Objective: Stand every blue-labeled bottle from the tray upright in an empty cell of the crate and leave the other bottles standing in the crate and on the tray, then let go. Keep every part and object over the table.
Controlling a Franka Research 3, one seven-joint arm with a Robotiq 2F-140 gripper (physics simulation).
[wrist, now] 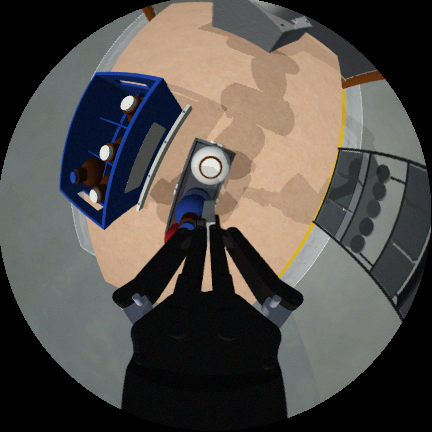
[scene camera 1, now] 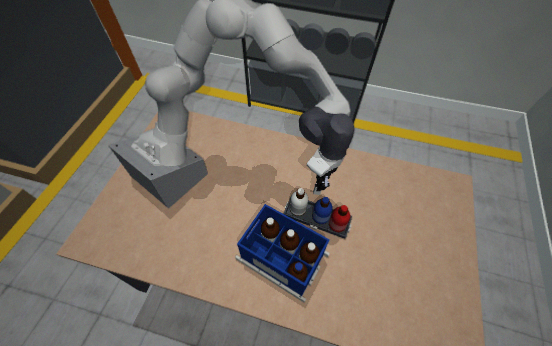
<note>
I see my gripper, a white bottle, a blue bottle and a blue-capped brown bottle.
</note>
